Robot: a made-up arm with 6 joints.
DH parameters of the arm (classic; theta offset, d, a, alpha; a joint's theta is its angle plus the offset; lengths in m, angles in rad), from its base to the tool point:
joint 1: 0 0.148 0 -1.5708
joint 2: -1.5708 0 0.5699 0
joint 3: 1.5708 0.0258 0 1.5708
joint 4: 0 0.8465 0 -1.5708
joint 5: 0 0 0 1.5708
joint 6: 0 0.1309 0 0
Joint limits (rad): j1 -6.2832..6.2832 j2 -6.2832..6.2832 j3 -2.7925..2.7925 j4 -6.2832..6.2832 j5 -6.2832..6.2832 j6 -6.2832..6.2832
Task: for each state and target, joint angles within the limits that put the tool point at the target. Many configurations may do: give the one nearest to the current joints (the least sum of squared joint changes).
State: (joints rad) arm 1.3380 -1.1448 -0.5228 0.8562 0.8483 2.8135
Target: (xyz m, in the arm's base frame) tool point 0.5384 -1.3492 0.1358
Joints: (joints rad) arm 2.0179 -1.2237 -0.6388 0.8346 0.8375 2.8135
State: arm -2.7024 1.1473 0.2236 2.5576 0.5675 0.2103
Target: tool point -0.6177 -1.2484 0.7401
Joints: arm -2.0842 1.0462 0.2686 2.5243 0.7076 0.2103
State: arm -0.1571 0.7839 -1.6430 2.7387 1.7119 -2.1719
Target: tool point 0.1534 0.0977 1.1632
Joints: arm 0.0154 1.0998 -1.4050 2.5751 1.7149 -2.1719
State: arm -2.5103 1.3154 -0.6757 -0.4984 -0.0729 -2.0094
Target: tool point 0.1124 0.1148 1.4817
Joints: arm -2.1851 0.5791 -1.0815 -0.4989 0.0019 -2.0094
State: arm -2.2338 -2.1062 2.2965 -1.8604 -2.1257 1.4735
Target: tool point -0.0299 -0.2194 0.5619
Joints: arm -2.4178 -1.4432 2.5300 -1.8871 -1.8723 1.4735
